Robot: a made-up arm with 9 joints. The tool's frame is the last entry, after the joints. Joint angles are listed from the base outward. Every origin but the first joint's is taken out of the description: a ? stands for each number. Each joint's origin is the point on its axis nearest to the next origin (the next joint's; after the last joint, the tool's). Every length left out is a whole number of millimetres.
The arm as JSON. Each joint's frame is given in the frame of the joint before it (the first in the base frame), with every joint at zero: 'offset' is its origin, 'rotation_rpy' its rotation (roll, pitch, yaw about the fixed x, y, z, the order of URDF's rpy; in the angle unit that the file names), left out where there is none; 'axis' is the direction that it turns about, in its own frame. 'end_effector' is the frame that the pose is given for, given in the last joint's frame.
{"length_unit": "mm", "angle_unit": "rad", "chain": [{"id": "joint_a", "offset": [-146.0, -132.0, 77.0], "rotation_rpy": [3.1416, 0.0, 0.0], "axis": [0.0, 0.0, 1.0]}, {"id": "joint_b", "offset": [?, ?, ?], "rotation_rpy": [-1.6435, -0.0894, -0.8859], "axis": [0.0, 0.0, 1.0]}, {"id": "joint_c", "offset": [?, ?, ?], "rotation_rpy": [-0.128, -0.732, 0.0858], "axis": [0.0, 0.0, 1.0]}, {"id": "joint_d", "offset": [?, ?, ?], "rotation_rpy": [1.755, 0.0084, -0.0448], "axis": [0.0, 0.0, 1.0]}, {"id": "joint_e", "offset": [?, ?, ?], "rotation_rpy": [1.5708, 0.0, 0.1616], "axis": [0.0, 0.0, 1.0]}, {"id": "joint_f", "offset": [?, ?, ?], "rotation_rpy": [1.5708, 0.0, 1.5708], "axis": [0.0, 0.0, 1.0]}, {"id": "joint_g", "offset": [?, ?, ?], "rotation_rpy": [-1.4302, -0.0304, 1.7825], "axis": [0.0, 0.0, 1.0]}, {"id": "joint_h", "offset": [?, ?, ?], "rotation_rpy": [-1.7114, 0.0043, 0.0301], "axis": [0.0, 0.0, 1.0]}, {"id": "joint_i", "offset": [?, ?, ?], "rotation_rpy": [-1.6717, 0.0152, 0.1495], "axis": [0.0, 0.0, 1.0]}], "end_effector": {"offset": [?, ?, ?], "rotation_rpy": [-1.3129, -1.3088, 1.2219]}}
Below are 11 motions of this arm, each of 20 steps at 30 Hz.
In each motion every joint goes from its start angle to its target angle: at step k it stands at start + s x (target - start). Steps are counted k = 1, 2, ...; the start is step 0. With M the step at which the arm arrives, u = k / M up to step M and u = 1 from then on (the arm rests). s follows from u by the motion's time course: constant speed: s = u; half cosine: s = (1 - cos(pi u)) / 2; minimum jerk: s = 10 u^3 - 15 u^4 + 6 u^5.
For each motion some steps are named. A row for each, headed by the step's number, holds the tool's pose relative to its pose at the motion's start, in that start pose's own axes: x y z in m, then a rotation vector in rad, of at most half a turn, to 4 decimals.
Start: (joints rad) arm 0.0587 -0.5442 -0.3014 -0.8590 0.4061 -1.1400 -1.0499 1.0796 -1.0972
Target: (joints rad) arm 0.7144 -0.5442 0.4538 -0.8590 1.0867 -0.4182 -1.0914 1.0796 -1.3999
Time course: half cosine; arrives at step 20
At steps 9, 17, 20:
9: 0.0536 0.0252 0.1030 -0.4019 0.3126 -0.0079
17: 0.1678 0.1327 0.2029 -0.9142 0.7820 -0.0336
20: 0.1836 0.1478 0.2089 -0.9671 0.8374 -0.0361

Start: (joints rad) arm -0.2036 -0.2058 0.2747 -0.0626 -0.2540 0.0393 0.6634 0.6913 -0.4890
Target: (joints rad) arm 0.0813 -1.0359 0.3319 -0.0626 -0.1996 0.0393 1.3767 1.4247 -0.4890
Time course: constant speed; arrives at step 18
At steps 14, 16, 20:
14: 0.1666 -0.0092 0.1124 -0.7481 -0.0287 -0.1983
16: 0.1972 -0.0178 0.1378 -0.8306 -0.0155 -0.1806
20: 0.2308 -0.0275 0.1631 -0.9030 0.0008 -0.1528

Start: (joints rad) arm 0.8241 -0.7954 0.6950 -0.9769 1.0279 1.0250 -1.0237 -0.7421 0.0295
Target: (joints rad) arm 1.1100 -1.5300 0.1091 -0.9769 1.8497 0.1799 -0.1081 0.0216 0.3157
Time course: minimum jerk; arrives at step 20
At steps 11, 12, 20:
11: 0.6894 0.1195 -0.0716 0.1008 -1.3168 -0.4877
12: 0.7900 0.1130 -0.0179 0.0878 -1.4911 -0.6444
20: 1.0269 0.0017 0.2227 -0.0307 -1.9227 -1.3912

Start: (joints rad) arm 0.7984 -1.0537 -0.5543 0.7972 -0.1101 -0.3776 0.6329 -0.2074 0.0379
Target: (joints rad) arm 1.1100 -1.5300 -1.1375 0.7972 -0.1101 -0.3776 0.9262 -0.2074 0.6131
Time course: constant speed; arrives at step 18
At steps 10, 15, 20:
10: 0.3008 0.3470 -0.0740 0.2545 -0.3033 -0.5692
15: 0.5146 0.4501 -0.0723 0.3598 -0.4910 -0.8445
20: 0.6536 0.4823 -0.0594 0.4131 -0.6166 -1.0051

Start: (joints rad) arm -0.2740 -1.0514 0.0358 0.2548 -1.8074 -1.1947 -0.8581 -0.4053 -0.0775
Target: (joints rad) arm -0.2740 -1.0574 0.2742 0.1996 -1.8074 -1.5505 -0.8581 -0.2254 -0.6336
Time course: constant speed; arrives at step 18
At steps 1, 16, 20:
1: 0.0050 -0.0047 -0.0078 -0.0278 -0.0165 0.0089
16: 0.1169 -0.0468 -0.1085 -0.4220 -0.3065 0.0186
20: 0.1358 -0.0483 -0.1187 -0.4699 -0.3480 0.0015

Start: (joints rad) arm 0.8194 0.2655 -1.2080 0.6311 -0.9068 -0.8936 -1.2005 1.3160 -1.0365
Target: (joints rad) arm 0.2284 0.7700 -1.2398 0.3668 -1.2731 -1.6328 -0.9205 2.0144 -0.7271
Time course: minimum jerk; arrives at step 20
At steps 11, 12, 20:
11: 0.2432 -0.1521 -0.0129 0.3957 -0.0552 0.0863
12: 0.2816 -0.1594 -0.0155 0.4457 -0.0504 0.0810
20: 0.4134 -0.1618 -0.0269 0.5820 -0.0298 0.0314

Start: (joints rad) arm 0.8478 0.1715 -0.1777 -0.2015 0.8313 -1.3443 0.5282 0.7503 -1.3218
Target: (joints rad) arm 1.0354 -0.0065 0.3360 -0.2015 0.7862 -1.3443 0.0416 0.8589 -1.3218
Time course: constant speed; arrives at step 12
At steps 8, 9, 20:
8: 0.0097 0.1315 0.2010 0.4898 0.3507 -0.2310
9: 0.0174 0.1400 0.2289 0.5469 0.3980 -0.2615
20: 0.0489 0.1546 0.3111 0.7132 0.5431 -0.3551

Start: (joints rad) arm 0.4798 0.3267 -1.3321 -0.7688 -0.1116 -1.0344 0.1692 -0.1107 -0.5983
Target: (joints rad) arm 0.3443 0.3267 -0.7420 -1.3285 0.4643 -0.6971 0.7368 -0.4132 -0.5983
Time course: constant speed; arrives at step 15
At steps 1, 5, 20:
1: -0.0159 -0.0393 -0.0160 -0.0787 0.0232 0.0342
5: -0.0628 -0.1812 -0.0495 -0.4027 0.1257 0.1117
20: -0.1439 -0.2939 -0.0169 -1.1198 0.4615 -0.1249

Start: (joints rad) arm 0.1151 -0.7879 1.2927 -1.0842 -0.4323 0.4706 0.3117 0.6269 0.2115
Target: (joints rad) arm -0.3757 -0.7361 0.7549 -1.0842 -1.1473 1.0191 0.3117 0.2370 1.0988
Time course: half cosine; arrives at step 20
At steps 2, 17, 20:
2: -0.0013 -0.0083 0.0129 0.0332 0.0228 0.0208
17: 0.3147 -0.3108 0.4475 1.0118 1.1971 0.2014
20: 0.3533 -0.3203 0.4616 1.0421 1.2764 0.1730

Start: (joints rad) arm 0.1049 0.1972 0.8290 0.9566 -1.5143 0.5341 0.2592 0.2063 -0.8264
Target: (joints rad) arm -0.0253 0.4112 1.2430 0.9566 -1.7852 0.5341 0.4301 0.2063 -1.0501
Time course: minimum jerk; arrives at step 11
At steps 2, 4, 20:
2: 0.0005 -0.0088 -0.0117 -0.0066 -0.0238 0.0143
4: 0.0114 -0.0457 -0.0694 -0.0401 -0.1421 0.0690
20: 0.1512 -0.1091 -0.2628 -0.1766 -0.6021 0.0845

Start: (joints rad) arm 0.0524 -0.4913 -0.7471 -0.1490 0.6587 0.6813 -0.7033 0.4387 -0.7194
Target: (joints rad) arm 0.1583 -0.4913 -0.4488 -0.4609 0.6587 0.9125 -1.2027 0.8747 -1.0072
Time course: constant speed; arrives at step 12
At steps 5, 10, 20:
5: 0.0545 0.0388 0.0018 -0.1338 -0.0577 -0.1989
10: 0.1144 0.0727 0.0007 -0.2588 -0.1034 -0.4203
20: 0.1394 0.0844 0.0001 -0.3041 -0.1177 -0.5147

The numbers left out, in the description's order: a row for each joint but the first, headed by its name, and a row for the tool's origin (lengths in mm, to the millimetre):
joint_b: 63.0 29.0 0.0
joint_c: 11.0 9.0 0.0
joint_d: 72.0 101.0 0.0
joint_e: -7.0 -57.0 0.0
joint_f: 61.0 21.0 0.0
joint_g: -370.0 -216.0 0.0
joint_h: 125.0 158.0 0.0
joint_i: 193.0 -162.0 0.0
tool: 60.0 -6.0 0.0

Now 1 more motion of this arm.
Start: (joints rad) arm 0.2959 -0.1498 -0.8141 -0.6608 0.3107 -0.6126 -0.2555 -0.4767 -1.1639
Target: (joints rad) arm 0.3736 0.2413 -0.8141 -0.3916 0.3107 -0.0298 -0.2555 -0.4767 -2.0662
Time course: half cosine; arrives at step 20
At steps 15, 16, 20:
15: -0.1694 -0.4502 0.0551 -0.6813 -0.0004 0.6312
16: -0.1686 -0.4806 0.0583 -0.7264 -0.0166 0.6679
20: -0.1636 -0.5374 0.0645 -0.8113 -0.0522 0.7357

